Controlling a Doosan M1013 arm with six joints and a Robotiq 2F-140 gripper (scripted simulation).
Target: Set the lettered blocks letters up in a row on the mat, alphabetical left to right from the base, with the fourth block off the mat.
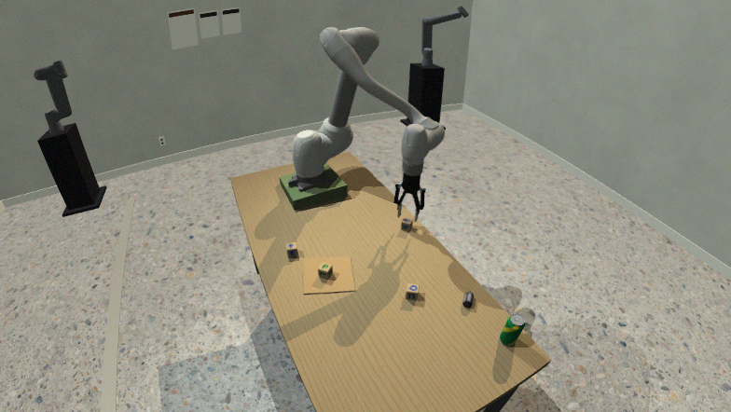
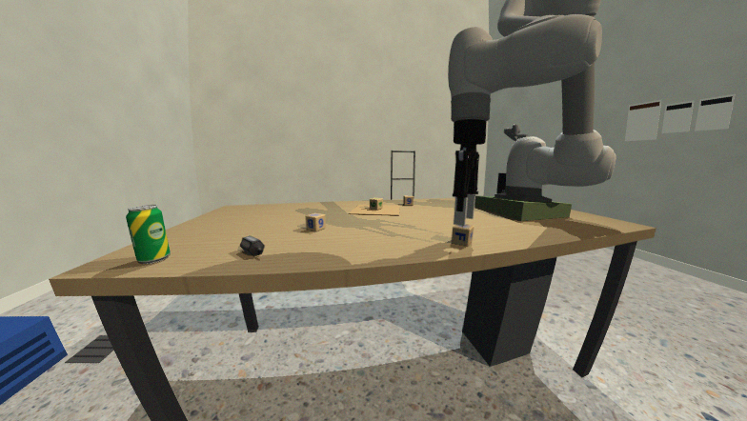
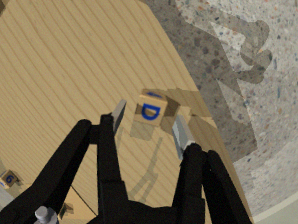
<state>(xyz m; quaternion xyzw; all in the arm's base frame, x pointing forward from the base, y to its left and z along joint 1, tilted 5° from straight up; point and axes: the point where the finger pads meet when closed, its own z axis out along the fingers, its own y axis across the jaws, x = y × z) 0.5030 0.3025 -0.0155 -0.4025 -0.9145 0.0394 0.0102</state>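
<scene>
Right now my hand is 6 cm above the D block. Round my hand: blue-lettered block: 38 cm ahead, 19 cm to the right, 6 cm below; tan mat: 15 cm ahead, 44 cm to the right, 8 cm below; black object: 51 cm ahead, 7 cm below.
</scene>
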